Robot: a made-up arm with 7 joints. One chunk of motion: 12 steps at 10 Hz.
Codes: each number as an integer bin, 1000 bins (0 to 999) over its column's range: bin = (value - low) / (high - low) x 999, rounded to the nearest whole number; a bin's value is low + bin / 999 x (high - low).
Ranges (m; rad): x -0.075..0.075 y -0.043..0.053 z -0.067..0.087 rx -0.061..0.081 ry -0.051..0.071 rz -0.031..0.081
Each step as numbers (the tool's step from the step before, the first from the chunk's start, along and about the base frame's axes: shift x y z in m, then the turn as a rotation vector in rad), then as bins.
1 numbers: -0.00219 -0.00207 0.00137 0.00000 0.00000 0.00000
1 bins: 485 426 444 429 418 277
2 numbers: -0.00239 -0.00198 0.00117 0.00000 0.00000 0.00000
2 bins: 484 427 442 429 418 277
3 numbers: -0.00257 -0.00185 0.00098 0.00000 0.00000 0.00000
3 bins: 482 428 441 429 418 277
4 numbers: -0.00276 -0.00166 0.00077 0.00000 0.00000 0.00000
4 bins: 481 430 440 429 418 277
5 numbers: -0.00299 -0.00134 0.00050 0.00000 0.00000 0.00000
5 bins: 480 434 438 429 418 277
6 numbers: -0.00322 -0.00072 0.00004 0.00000 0.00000 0.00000
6 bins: 478 440 435 429 418 277
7 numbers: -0.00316 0.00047 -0.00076 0.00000 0.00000 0.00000
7 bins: 478 452 430 429 418 277
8 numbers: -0.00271 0.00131 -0.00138 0.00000 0.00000 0.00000
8 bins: 481 461 426 429 418 277
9 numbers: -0.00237 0.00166 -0.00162 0.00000 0.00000 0.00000
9 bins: 484 465 424 429 418 277
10 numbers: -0.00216 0.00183 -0.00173 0.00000 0.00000 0.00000
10 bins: 485 467 423 429 418 277
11 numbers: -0.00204 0.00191 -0.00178 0.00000 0.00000 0.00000
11 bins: 486 467 423 429 418 277
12 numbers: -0.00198 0.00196 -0.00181 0.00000 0.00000 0.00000
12 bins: 486 468 423 429 418 277
